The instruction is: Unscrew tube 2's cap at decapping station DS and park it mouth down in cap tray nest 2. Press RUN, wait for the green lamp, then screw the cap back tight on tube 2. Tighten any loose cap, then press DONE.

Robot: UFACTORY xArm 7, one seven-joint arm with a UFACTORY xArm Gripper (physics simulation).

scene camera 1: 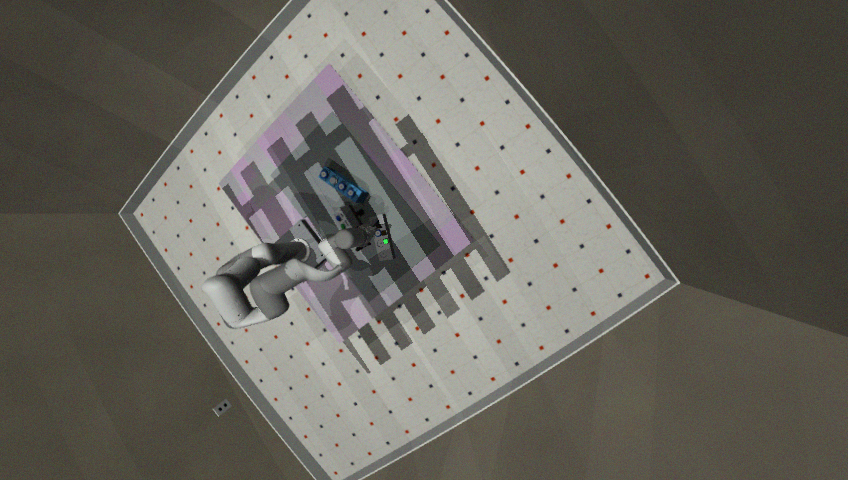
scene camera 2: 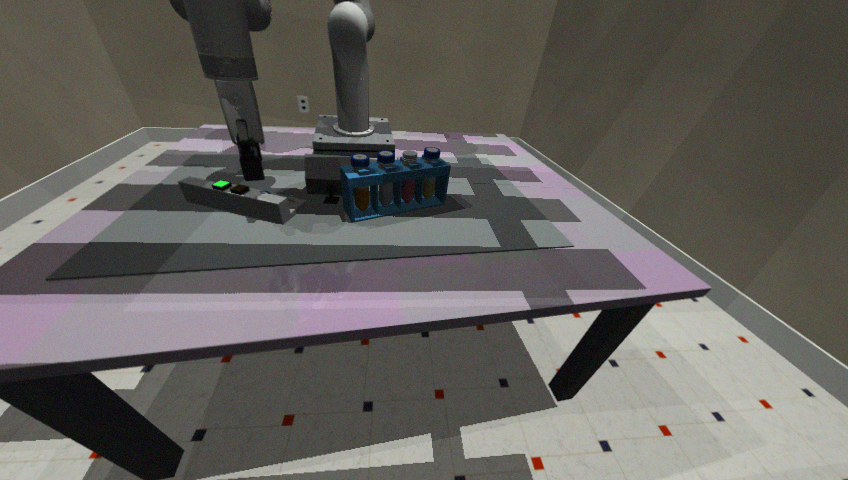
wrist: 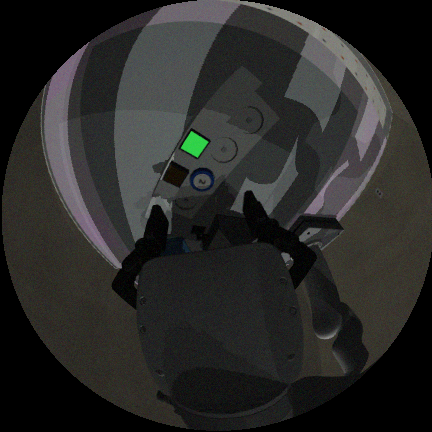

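Observation:
Tube 2 stands uncapped in the blue rack, with red liquid inside. Its blue-rimmed cap, marked 2, sits top up in the second nest from the near end of the grey cap tray. The green lamp is lit; the lamp beside it is dark. My gripper is open and empty, above the tray's near side, with the cap ahead between the fingers' lines in the wrist view.
The button console stands between the tray and the robot base; its blue button and green button show from above. Three blue caps top the other racked tubes. Striped shadows cross the table.

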